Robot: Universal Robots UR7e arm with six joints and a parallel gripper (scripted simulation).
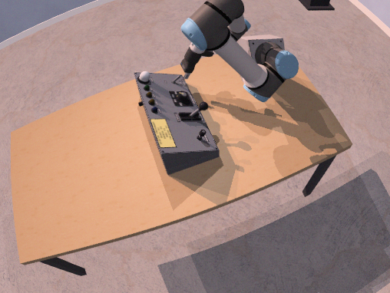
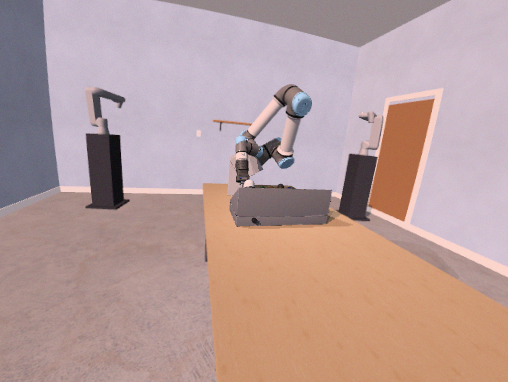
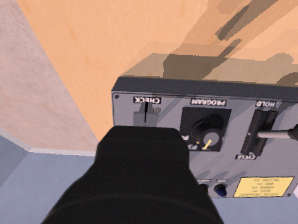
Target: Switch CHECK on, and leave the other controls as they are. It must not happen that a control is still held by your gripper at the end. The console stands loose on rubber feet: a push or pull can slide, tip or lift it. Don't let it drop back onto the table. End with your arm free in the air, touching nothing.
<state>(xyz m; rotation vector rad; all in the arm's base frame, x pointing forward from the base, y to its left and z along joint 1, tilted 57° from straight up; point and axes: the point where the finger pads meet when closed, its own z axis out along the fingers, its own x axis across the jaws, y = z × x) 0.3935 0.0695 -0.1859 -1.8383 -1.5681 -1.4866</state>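
My hand is 6 cm short of the check toggle and 1 cm to the right of it. From my hand the other things lie so: rotary selector (12 cm to the left, 6 cm ahead); then black-ball lever (24 cm to the left, 1 cm above); then grey console (19 cm to the left, 7 cm ahead, 2 cm below).
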